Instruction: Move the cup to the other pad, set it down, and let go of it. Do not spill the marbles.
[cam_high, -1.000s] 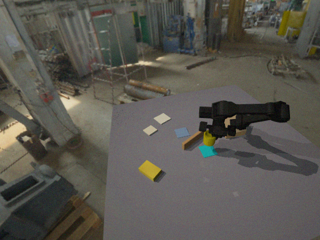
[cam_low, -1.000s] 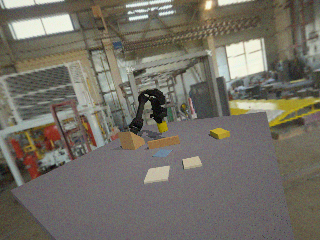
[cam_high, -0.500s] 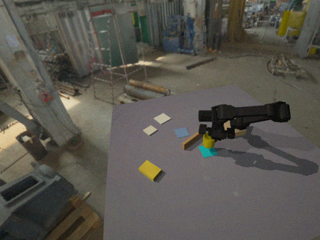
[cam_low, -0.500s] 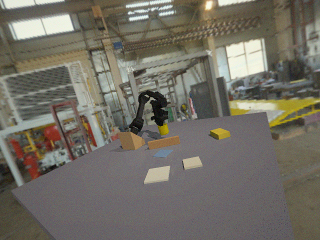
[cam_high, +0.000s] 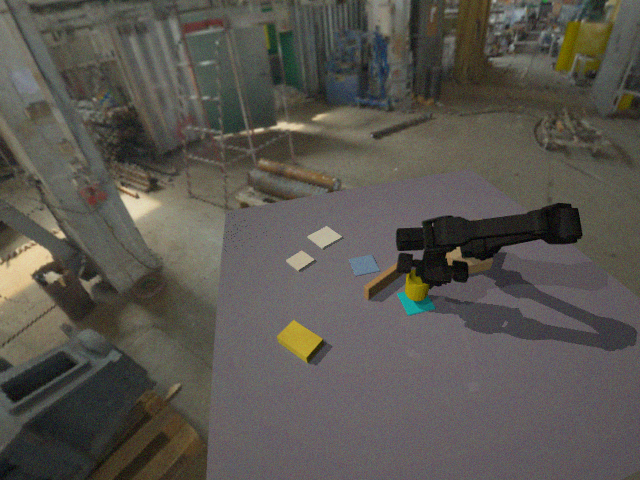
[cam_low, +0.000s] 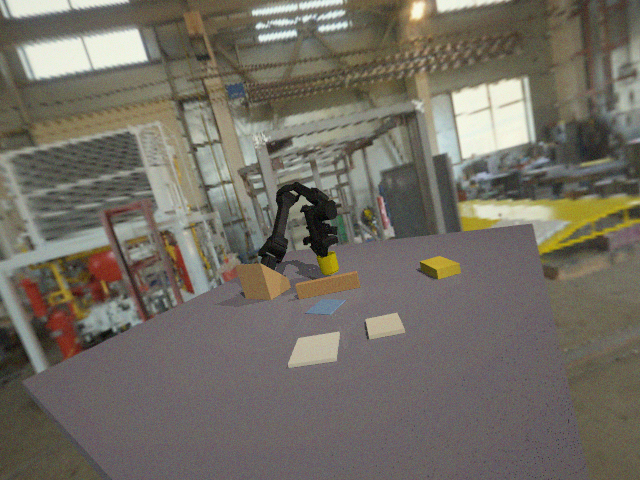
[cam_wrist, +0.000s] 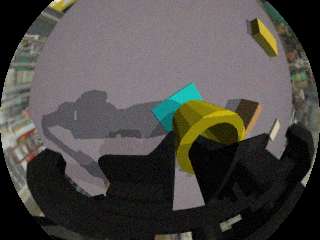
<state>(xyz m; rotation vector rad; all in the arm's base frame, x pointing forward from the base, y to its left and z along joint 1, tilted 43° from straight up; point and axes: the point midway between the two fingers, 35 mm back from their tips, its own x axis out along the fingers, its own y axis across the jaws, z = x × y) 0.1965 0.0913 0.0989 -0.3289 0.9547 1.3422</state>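
Now: the cyan pad 8 cm below my gripper tip, 2 cm ahead of it and 1 cm to the right of it. From my gripper tip the other things lie so: yellow cup 2 cm ahead, 1 cm to the right; then wooden bar 11 cm to the right, 8 cm ahead, 5 cm below.
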